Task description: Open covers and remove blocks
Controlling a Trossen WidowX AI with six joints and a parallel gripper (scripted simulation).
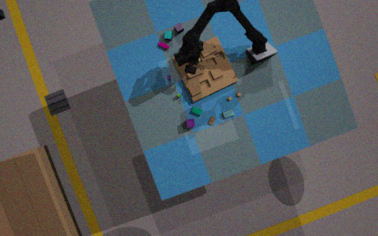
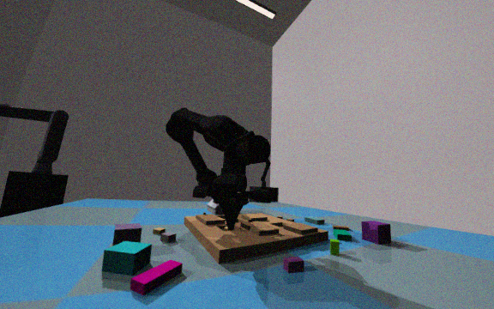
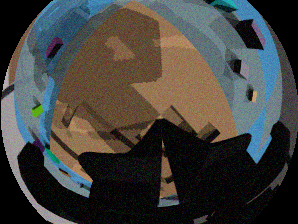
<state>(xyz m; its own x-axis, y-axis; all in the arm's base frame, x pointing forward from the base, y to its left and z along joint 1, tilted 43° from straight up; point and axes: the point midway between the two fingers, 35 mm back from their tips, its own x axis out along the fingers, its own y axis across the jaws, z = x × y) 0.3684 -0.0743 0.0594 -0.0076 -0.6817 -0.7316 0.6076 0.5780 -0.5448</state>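
Right now my gripper tip is 140 mm to the left of the grey block, 30 mm past it and 10 mm above it. Also, from my gripper tip: magenta block (180 mm ahead, 40 mm to the left, 10 mm below); magenta bar (150 mm to the right, 130 mm ahead, 10 mm below); teal cube (200 mm to the right, 80 mm ahead, 10 mm below).
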